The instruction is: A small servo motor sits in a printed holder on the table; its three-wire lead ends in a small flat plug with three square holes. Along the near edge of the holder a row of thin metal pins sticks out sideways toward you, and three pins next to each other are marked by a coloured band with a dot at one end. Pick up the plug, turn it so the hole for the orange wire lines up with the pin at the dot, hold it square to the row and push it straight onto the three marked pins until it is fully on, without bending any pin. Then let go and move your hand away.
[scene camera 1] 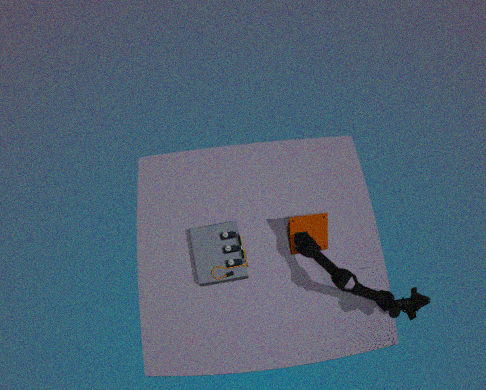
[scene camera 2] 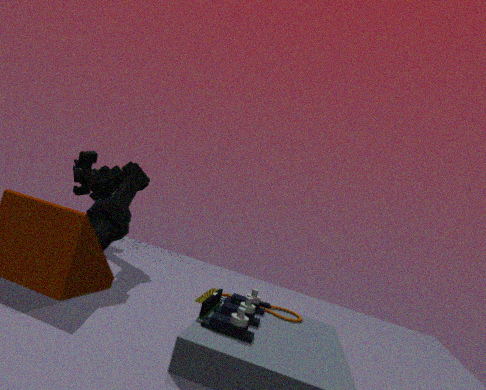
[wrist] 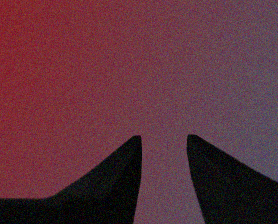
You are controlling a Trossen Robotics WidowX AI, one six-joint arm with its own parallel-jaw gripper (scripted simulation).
Observation:
In view: the gripper [scene camera 2: 74,162].
The gripper also shows in the wrist view [wrist: 164,143].

